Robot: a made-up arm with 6 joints. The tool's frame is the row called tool. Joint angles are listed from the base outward.
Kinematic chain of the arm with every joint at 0, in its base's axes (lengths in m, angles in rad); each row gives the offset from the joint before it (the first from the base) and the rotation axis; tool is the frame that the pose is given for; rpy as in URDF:
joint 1: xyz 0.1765 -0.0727 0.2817 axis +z
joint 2: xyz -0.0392 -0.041 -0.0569 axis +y
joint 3: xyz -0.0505 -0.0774 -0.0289 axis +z
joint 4: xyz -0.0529 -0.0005 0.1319 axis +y
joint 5: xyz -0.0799 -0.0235 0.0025 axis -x
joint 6: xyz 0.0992 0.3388 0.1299 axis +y
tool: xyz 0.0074 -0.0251 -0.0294 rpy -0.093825 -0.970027 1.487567
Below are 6 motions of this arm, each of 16 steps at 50 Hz.
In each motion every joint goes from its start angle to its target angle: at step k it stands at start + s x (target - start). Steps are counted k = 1, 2, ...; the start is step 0. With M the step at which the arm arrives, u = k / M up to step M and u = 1 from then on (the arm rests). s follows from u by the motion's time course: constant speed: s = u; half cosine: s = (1 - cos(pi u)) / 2; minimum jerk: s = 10 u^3 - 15 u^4 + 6 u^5.
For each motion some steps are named. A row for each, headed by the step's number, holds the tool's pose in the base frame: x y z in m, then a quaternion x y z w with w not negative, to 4 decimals.
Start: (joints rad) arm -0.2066 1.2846 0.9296 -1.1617 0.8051 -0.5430
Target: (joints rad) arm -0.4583 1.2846 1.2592 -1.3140 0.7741 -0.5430
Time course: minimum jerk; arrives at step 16
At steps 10, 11, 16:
10: 0.1886 0.0048 0.5088 0.1225 -0.6783 0.5306 0.4933
11: 0.1878 -0.0025 0.5159 0.1160 -0.6929 0.5139 0.4922
16: 0.1852 -0.0169 0.5286 0.1032 -0.7196 0.4820 0.4891

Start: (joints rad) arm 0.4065 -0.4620 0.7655 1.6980 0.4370 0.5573
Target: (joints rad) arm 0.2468 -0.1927 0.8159 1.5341 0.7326 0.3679
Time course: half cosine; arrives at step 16
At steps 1, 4, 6, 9, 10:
1: -0.1833 -0.1888 0.1672 0.0871 0.6349 0.5318 0.5537
4: -0.1904 -0.1965 0.1757 0.0842 0.6391 0.5451 0.5360
6: -0.1981 -0.2052 0.1862 0.0819 0.6433 0.5611 0.5144
9: -0.2096 -0.2201 0.2056 0.0812 0.6482 0.5901 0.4743
10: -0.2128 -0.2247 0.2121 0.0818 0.6491 0.5996 0.4609

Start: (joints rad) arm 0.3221 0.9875 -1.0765 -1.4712 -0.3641 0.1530
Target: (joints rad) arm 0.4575 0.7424 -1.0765 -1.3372 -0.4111 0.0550
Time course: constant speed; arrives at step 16
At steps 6, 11, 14, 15, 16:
6: 0.1918 0.1682 0.3007 -0.0515 -0.3714 0.7069 0.5998
11: 0.1808 0.1677 0.3207 -0.0532 -0.4105 0.7057 0.5750
14: 0.1736 0.1666 0.3328 -0.0533 -0.4339 0.7041 0.5596
15: 0.1710 0.1660 0.3368 -0.0532 -0.4417 0.7034 0.5544
16: 0.1684 0.1654 0.3409 -0.0530 -0.4495 0.7026 0.5491

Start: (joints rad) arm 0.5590 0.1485 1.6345 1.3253 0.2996 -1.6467
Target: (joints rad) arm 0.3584 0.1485 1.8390 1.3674 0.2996 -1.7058
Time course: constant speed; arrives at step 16
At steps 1, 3, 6, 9, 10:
1: -0.0845 -0.3976 0.3451 -0.5418 -0.0204 -0.7454 0.3879
3: -0.0880 -0.3977 0.3448 -0.5429 -0.0183 -0.7440 0.3891
6: -0.0933 -0.3976 0.3444 -0.5444 -0.0151 -0.7420 0.3909
9: -0.0985 -0.3973 0.3439 -0.5458 -0.0120 -0.7401 0.3927
10: -0.1003 -0.3972 0.3437 -0.5463 -0.0109 -0.7395 0.3933

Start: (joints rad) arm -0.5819 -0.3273 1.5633 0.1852 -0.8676 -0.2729
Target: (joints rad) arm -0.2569 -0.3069 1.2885 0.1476 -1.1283 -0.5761
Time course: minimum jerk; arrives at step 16
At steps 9, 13, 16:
9: -0.0863 -0.0455 0.5953 0.6284 -0.4339 0.5876 0.2677
13: -0.0579 -0.0883 0.6131 0.6398 -0.4891 0.5416 0.2408
16: -0.0534 -0.0945 0.6155 0.6413 -0.4968 0.5344 0.2372

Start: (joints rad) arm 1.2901 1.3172 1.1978 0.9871 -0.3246 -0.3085
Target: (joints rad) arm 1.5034 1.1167 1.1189 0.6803 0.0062 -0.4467
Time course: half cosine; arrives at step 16
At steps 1, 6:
1: 0.1089 0.0322 0.4900 0.4846 0.7941 0.3544 0.0947
6: 0.1119 0.0013 0.5180 0.5026 0.7557 0.4180 0.0400

